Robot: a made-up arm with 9 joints. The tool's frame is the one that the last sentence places.
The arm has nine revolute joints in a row. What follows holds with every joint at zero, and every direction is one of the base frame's.
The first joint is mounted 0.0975 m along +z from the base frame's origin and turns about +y.
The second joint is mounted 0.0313 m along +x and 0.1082 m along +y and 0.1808 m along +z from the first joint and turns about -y.
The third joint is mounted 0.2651 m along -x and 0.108 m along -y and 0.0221 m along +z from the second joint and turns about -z.
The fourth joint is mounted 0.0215 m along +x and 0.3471 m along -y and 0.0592 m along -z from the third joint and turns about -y.
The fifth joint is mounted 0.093 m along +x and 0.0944 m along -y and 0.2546 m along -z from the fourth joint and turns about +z.
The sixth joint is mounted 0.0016 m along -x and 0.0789 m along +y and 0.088 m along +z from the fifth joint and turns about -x.
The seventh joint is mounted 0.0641 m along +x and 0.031 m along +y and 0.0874 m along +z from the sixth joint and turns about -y.
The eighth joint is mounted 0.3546 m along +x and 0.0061 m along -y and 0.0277 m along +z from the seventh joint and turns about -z.
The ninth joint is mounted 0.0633 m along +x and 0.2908 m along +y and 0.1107 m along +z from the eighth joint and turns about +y.
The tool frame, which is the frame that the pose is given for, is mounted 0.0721 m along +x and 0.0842 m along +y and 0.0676 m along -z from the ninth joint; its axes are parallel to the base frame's.
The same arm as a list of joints. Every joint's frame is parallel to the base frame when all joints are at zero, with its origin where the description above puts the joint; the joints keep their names.
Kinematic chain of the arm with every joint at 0, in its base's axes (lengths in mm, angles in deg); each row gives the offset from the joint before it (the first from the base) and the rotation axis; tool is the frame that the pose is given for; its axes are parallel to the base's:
joint 1: xyz 0.0 0.0 97.5 axis +y
joint 2: xyz 31.3 108.2 180.8 axis -y
joint 3: xyz -265.1 -108.0 22.1 axis -z
joint 4: xyz 21.5 -347.1 -59.2 axis -y
joint 5: xyz 93.0 -94.4 -254.6 axis +z
joint 6: xyz -1.6 78.9 88.0 axis -x
joint 7: xyz 64.1 31.0 87.4 axis -y
joint 8: xyz 354.6 -6.1 27.7 axis -z
joint 9: xyz 63.3 290.8 110.7 axis +y
tool: xyz 72.1 84.2 -67.6

